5 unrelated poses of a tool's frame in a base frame.
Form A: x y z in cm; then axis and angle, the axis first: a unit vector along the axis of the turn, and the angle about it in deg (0 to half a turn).
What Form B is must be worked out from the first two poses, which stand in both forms.
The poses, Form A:
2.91 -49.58 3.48 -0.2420 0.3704 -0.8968 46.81
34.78 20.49 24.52 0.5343 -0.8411 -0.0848 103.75
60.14 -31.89 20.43 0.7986 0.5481 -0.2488 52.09
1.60 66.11 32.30 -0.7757 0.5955 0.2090 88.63
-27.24 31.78 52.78 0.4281 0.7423 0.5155 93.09
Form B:
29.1 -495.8 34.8 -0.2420 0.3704 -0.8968 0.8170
347.8 204.9 245.2 0.5343 -0.8411 -0.0848 1.8108
601.4 -318.9 204.3 0.7986 0.5481 -0.2488 0.9091
16.0 661.1 323.0 -0.7757 0.5955 0.2090 1.5469
-272.4 317.8 527.8 0.4281 0.7423 0.5155 1.6247

